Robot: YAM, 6 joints.
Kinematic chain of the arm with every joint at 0, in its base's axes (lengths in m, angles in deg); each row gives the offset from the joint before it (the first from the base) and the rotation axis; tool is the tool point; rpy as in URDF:
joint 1: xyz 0 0 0.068 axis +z
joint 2: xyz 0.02 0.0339 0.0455 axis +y
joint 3: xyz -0.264 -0.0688 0 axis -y
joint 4: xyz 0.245 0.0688 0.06 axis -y
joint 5: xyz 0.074 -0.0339 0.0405 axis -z
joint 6: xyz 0.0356 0 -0.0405 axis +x
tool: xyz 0 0 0 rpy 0 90 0
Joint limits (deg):
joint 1: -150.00..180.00
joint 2: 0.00..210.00
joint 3: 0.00..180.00
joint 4: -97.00..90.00
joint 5: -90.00..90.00
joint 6: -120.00..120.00
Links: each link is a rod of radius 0.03 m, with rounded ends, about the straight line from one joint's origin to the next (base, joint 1, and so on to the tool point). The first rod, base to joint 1, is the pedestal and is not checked.
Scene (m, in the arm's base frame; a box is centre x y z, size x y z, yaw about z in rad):
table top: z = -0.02
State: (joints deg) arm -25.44 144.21 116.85 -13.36 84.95 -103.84
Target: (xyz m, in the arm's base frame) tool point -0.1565 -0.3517 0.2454
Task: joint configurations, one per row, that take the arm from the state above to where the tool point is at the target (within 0.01 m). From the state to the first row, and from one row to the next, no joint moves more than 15 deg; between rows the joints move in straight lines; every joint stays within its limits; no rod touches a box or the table.
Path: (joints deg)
1: -39.31 138.08 110.82 -16.46 85.79 -103.84
2: -53.19 131.95 104.79 -19.55 86.63 -103.84
3: -67.06 125.82 98.76 -22.65 87.48 -103.84
4: -80.93 119.69 92.73 -25.74 88.32 -103.84
5: -94.81 113.56 86.70 -28.84 89.16 -103.84
6: -108.68 107.43 80.67 -31.93 90.00 -103.84

